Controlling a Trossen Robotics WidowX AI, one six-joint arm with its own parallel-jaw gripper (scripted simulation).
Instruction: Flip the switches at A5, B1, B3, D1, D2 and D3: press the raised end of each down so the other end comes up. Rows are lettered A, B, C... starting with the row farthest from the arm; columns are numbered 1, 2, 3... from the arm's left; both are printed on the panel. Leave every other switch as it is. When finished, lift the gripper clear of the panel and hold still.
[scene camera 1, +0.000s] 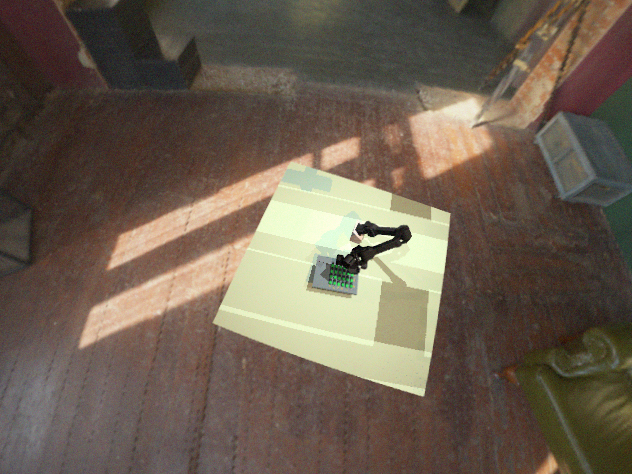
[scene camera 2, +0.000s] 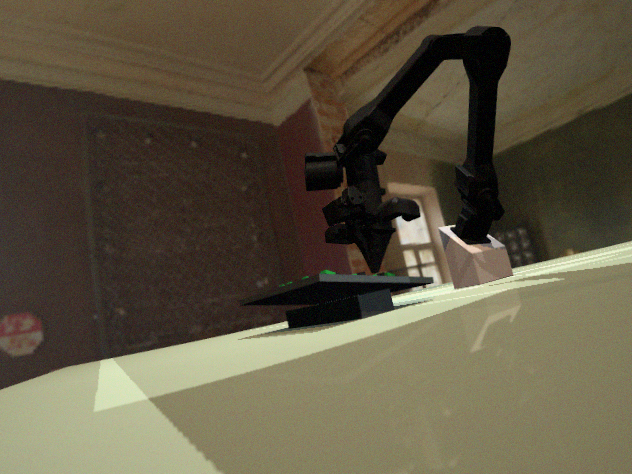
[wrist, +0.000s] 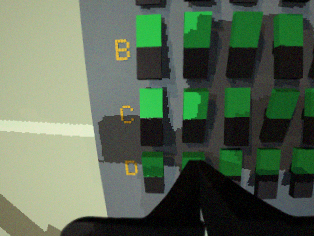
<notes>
The gripper (scene camera 2: 375, 272) is shut, with nothing in its grasp. Further things: a rocker switch (wrist: 152, 162).
The gripper shows as well in the wrist view (wrist: 195, 167).
</notes>
